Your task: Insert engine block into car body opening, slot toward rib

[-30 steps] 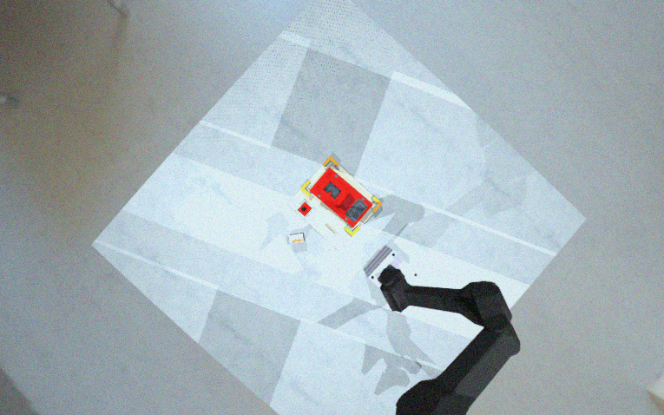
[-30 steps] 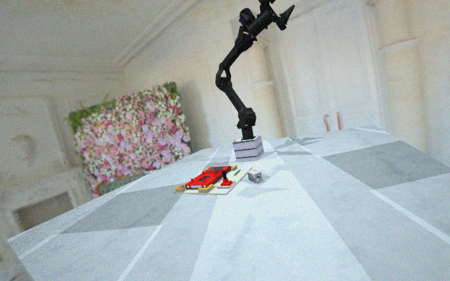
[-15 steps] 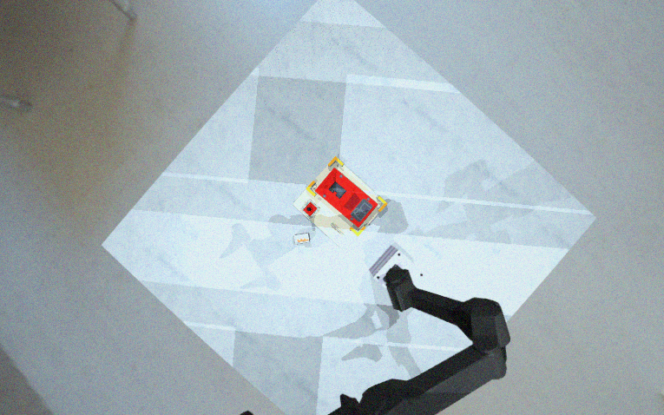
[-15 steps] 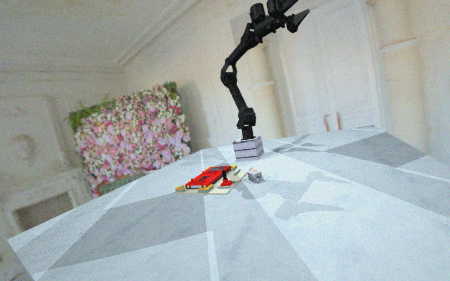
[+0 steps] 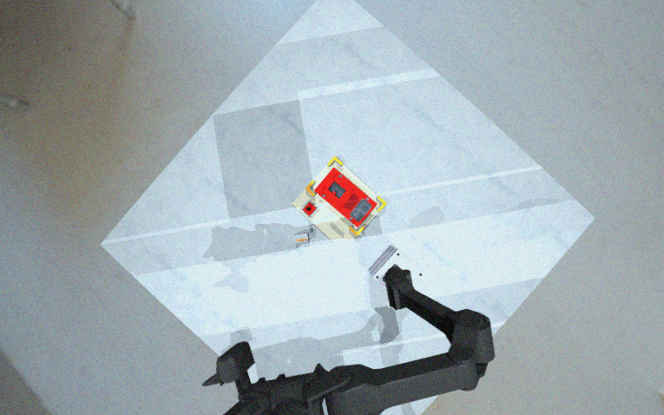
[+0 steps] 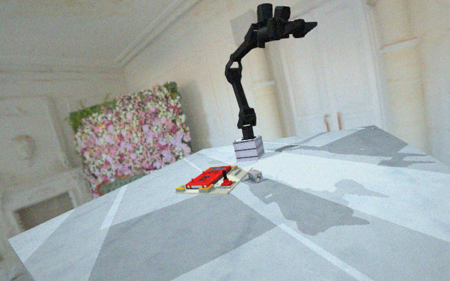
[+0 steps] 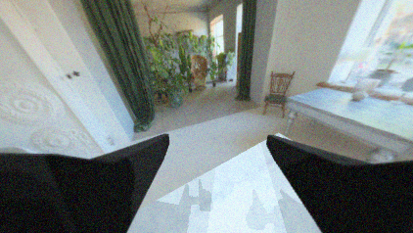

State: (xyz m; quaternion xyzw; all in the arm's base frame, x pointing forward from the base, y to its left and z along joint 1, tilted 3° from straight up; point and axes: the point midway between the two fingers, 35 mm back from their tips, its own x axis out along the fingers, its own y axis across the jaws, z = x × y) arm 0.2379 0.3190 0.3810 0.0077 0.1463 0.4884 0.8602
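My gripper tip is 460 mm above the engine block, 260 mm to the left of it and 70 mm short of it.
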